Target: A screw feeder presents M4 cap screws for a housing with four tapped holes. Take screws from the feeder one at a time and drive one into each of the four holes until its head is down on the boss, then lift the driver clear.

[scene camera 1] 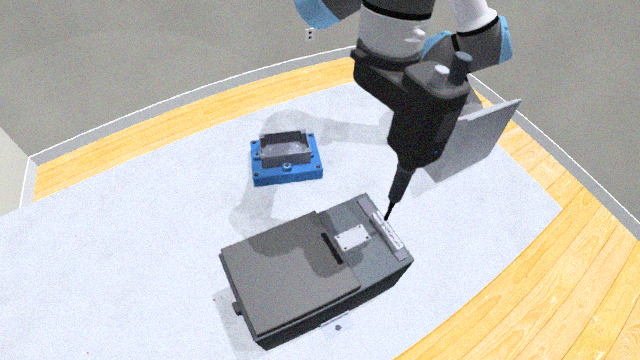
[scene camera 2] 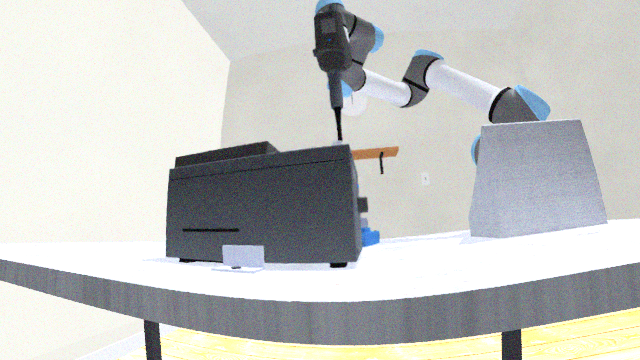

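The dark grey screw feeder stands on the table. My screwdriver's thin black bit points down at the feeder's pale slotted strip, its tip at or just above the strip's far end. Whether a screw is on the tip is too small to tell. The grey open-topped housing sits in a blue fixture, behind the feeder and away from the bit. Its corner holes are too small to tell whether screws are in them. The feeder hides most of the fixture in scene camera 2.
A white block with small holes lies on the feeder top beside the strip. A grey slanted panel stands by the arm's base. A small clear bracket stands beside the feeder on the pale table top.
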